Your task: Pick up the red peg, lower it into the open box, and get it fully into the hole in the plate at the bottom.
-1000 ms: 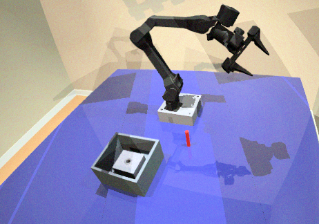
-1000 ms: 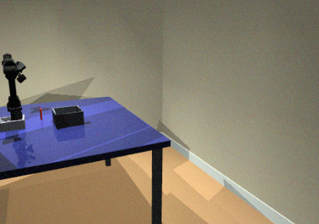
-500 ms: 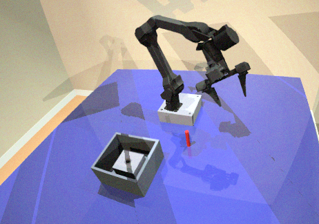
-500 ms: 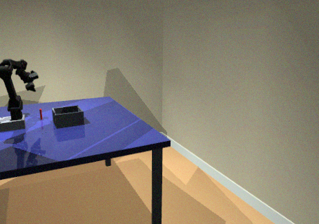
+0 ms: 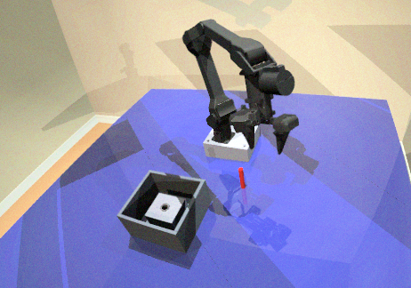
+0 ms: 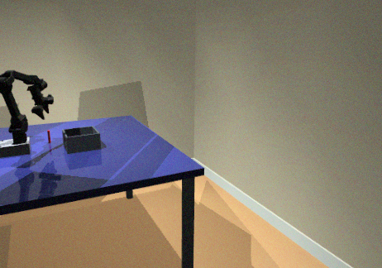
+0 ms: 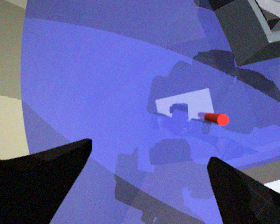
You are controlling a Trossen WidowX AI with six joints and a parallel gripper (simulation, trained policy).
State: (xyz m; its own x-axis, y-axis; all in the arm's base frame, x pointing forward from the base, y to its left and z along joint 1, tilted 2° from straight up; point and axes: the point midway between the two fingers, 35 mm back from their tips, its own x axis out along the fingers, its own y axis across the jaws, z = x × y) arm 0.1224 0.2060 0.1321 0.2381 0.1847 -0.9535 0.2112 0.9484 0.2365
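My gripper tip is 12 cm above the red peg, 8 cm to the left of it and 2 cm short of it. From my gripper tip the other things lie so: plate (22 cm to the right, 21 cm ahead, 11 cm below); grey box (22 cm to the right, 21 cm ahead, 13 cm below).
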